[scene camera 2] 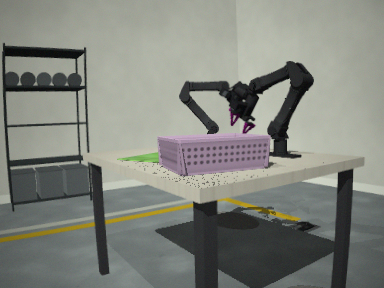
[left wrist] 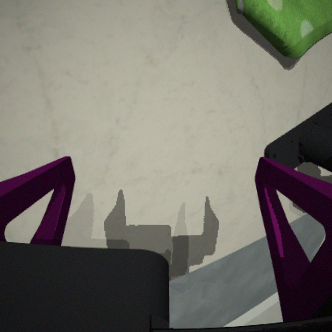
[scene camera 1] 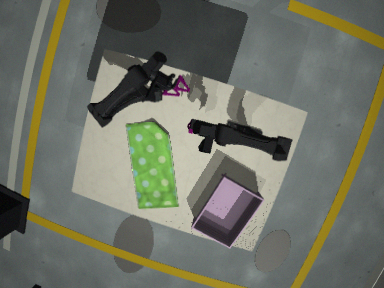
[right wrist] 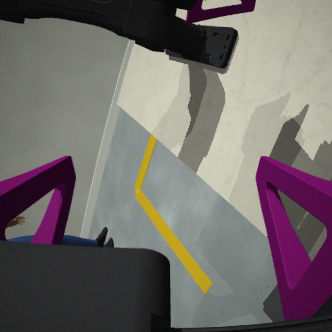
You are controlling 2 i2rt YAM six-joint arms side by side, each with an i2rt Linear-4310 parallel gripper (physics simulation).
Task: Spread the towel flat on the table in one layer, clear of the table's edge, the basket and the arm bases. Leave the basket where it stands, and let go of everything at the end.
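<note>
The green dotted towel [scene camera 1: 152, 167] [scene camera 2: 142, 157] [left wrist: 295, 30] lies as a long narrow strip left of the basket in scene camera 1. Its upper end is angled and slightly raised, with a dark shadowed edge; it looks folded, but the layers cannot be counted. The lilac basket [scene camera 1: 242, 218] [scene camera 2: 225, 155] stands upright, apart from the towel. My left gripper [scene camera 1: 190, 128] [scene camera 2: 239, 128] [left wrist: 164, 166] is open and empty above the table. My right gripper [scene camera 1: 177, 86] [right wrist: 165, 166] is open and empty near the table's upper edge in scene camera 1; in scene camera 2 it is mostly hidden.
The arm bases stand near the left and right edges of the table [scene camera 1: 100, 172] [scene camera 2: 320, 161] in scene camera 1. The basket is near the lower right edge there. The two grippers hang close together. A shelf rack [scene camera 2: 46, 89] stands behind on the floor.
</note>
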